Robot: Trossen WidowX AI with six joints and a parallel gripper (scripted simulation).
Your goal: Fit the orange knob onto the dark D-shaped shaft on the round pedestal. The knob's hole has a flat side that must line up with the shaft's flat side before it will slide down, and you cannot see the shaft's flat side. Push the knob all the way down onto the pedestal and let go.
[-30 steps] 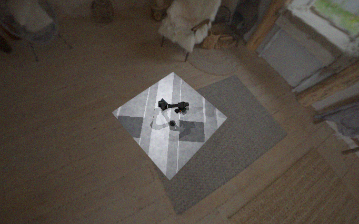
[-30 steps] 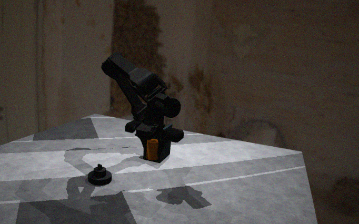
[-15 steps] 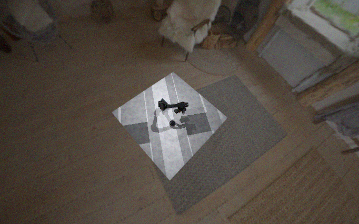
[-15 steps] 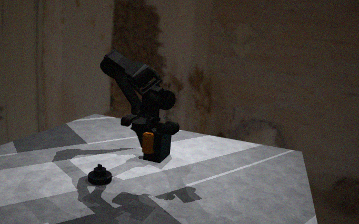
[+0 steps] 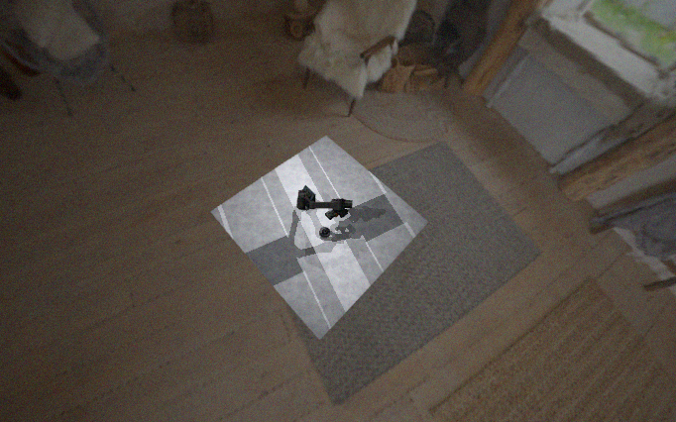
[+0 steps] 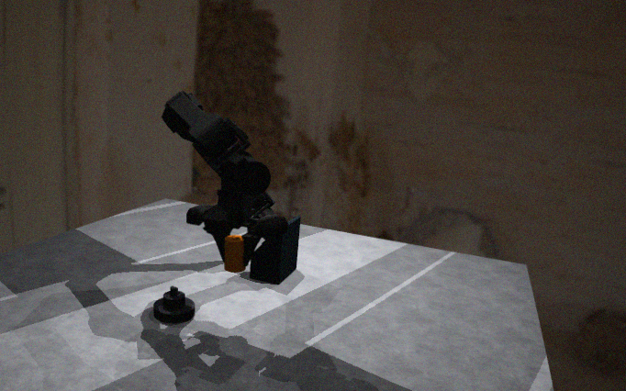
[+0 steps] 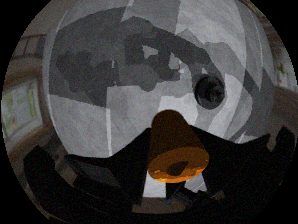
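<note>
Now: the dark round pedestal 12 cm to the right of my gripper tip, 10 cm below it and 3 cm ahead of it. Also, from my gripper tip: orange knob: 2 cm above.
</note>
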